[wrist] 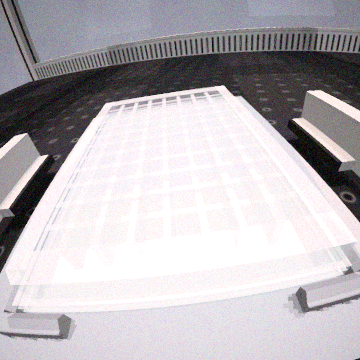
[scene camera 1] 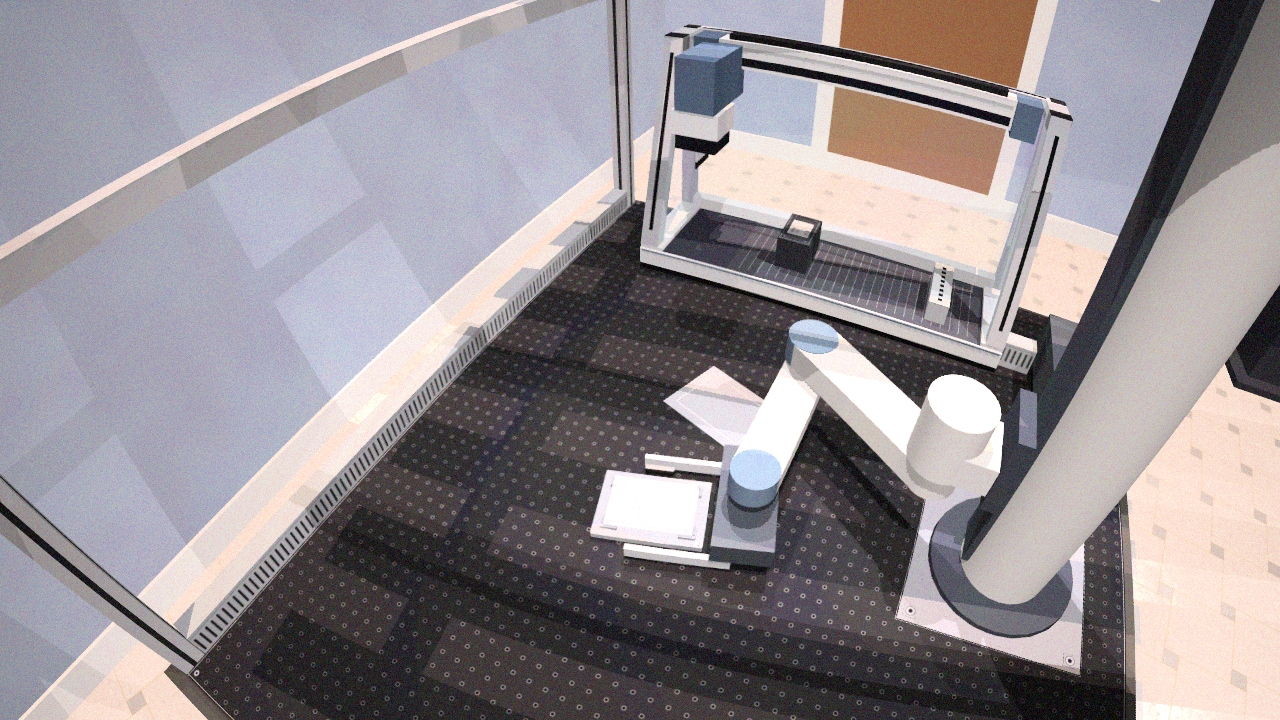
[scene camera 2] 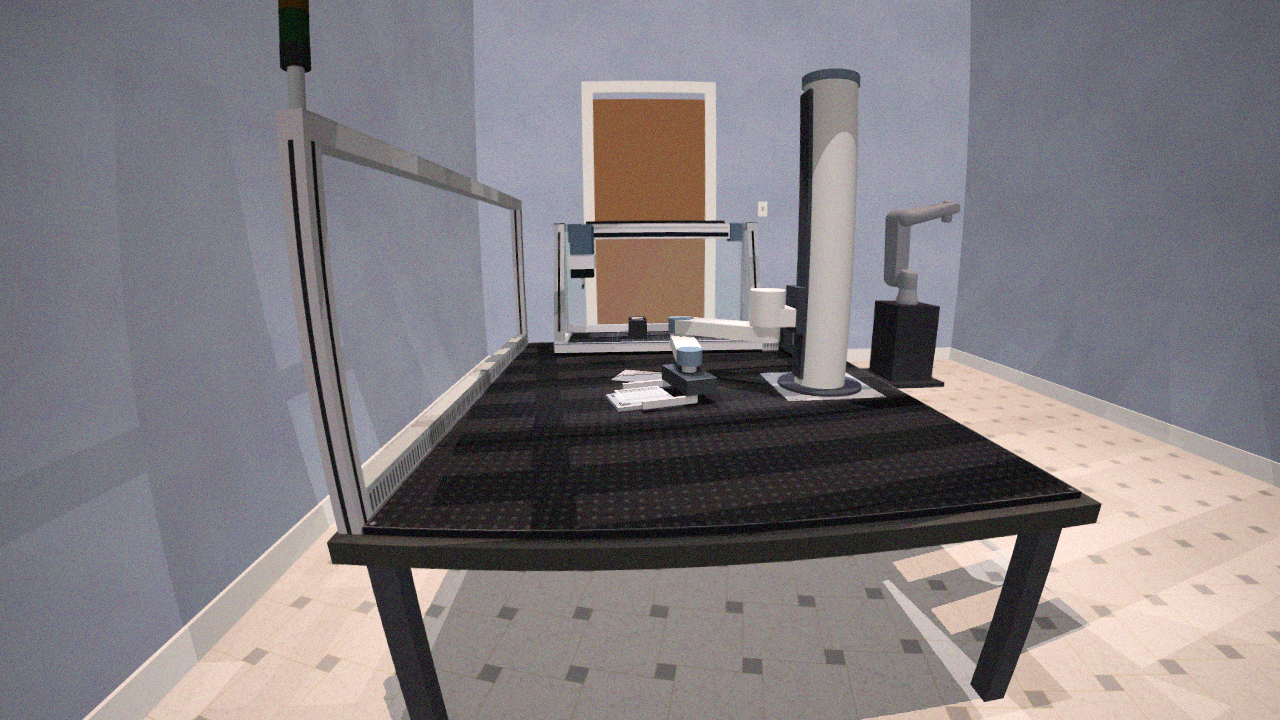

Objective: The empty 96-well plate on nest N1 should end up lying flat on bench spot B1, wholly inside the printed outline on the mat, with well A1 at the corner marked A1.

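Frame: origin at the arm's base, x back, y right, z up, level; metres.
Where they show: gripper, fingertip midpoint: point(wrist: 165, 124) point(scene camera 1: 635, 502) point(scene camera 2: 632, 395); arm's base, origin of the base link: point(scene camera 1: 998, 567) point(scene camera 2: 818, 388).
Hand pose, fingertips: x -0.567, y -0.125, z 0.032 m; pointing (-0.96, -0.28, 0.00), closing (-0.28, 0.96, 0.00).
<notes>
Each offset is from my fingertips to the centre of the thing. "*": to the spot under its first point.
The 96-well plate {dx +0.024, dy +0.007, dz -0.001 m} point(scene camera 1: 653, 503) point(scene camera 2: 639, 394) point(wrist: 172, 190), whitish and clear, lies flat on nest N1 {dx +0.024, dy +0.008, dz -0.011 m} point(scene camera 1: 605, 538) point(wrist: 185, 332), a pale base with small corner stops. My gripper point(scene camera 1: 646, 506) point(scene camera 2: 635, 394) point(wrist: 165, 124) is open, with one finger beside each long side of the plate. In the wrist view a gap shows between each finger and the plate. The fingers hold nothing. The pale mat of spot B1 {* dx +0.008, dy +0.281, dz -0.018 m} point(scene camera 1: 713, 391) point(scene camera 2: 631, 375) lies behind the nest, with a faint printed outline. Part of it is hidden by the arm, and its A1 mark cannot be read.
A gantry machine point(scene camera 1: 859, 320) point(scene camera 2: 657, 346) stands at the back of the dark table, with a black block {* dx +0.048, dy +0.641, dz +0.098 m} point(scene camera 1: 798, 243) and a white strip holder {* dx +0.359, dy +0.647, dz +0.076 m} point(scene camera 1: 939, 293) on its deck. The arm's column point(scene camera 1: 1109, 358) point(scene camera 2: 827, 232) stands at the right. A framed screen {* dx -0.458, dy -0.600, dz +0.302 m} point(scene camera 2: 308, 322) runs along the left edge.
</notes>
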